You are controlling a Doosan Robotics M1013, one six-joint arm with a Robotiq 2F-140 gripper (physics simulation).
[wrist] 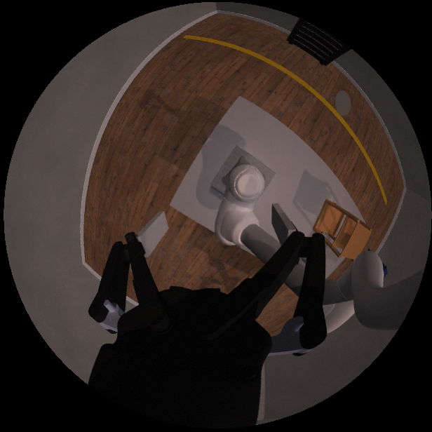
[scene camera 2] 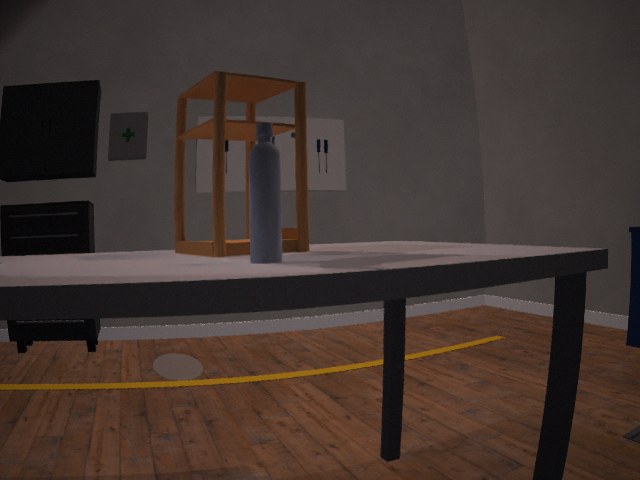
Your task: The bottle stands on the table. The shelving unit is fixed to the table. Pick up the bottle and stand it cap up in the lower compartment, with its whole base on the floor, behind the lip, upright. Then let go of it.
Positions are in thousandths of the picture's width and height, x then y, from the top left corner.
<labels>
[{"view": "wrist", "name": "my gripper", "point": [501,501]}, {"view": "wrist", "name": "orange wooden shelving unit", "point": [818,543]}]
</labels>
